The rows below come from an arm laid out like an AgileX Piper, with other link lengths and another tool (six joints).
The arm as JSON. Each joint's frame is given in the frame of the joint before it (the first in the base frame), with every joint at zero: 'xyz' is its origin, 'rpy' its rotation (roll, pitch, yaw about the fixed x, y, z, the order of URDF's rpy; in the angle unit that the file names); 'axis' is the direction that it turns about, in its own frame. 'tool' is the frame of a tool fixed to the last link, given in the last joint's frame.
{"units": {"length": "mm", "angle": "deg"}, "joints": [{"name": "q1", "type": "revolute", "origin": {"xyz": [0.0, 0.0, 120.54], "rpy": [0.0, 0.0, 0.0]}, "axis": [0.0, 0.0, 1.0]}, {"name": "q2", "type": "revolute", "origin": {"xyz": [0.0, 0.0, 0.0], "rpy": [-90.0, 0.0, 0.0]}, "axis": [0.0, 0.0, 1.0]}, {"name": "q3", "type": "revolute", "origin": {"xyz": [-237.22, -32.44, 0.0], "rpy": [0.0, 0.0, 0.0]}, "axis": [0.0, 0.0, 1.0]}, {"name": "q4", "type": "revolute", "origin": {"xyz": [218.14, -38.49, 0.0], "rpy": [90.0, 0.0, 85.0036]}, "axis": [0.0, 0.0, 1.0]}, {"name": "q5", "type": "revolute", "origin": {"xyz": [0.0, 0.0, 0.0], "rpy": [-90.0, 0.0, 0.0]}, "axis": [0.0, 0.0, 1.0]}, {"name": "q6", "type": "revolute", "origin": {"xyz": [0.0, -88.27, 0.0], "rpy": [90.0, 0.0, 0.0]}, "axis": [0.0, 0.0, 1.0]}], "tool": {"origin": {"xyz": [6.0, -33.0, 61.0], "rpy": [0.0, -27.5, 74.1]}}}
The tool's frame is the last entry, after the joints.
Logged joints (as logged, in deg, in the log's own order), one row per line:
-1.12, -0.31, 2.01, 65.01, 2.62, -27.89
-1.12, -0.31, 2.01, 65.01, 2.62, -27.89
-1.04, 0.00, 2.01, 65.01, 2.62, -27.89
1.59, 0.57, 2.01, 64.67, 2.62, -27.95
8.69, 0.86, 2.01, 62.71, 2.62, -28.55
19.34, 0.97, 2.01, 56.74, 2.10, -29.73
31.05, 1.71, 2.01, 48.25, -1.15, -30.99
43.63, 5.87, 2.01, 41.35, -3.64, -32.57
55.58, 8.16, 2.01, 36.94, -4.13, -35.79
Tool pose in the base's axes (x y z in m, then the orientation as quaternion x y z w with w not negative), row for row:
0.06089, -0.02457, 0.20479, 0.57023, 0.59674, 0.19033, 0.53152
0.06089, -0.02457, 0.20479, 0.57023, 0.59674, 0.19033, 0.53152
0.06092, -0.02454, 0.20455, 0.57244, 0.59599, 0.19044, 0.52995
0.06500, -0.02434, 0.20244, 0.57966, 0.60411, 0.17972, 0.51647
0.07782, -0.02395, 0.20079, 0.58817, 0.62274, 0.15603, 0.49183
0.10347, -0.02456, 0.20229, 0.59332, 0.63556, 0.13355, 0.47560
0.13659, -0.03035, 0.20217, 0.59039, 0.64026, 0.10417, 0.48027
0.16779, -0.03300, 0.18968, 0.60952, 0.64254, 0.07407, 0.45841
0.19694, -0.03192, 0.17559, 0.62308, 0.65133, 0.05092, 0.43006
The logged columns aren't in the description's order. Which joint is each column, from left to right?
Columns, left to right: q2, q6, q1, q5, q4, q3.
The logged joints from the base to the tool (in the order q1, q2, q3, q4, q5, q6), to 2 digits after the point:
2.01, -1.12, -27.89, 2.62, 65.01, -0.31
2.01, -1.12, -27.89, 2.62, 65.01, -0.31
2.01, -1.04, -27.89, 2.62, 65.01, 0.00
2.01, 1.59, -27.95, 2.62, 64.67, 0.57
2.01, 8.69, -28.55, 2.62, 62.71, 0.86
2.01, 19.34, -29.73, 2.10, 56.74, 0.97
2.01, 31.05, -30.99, -1.15, 48.25, 1.71
2.01, 43.63, -32.57, -3.64, 41.35, 5.87
2.01, 55.58, -35.79, -4.13, 36.94, 8.16

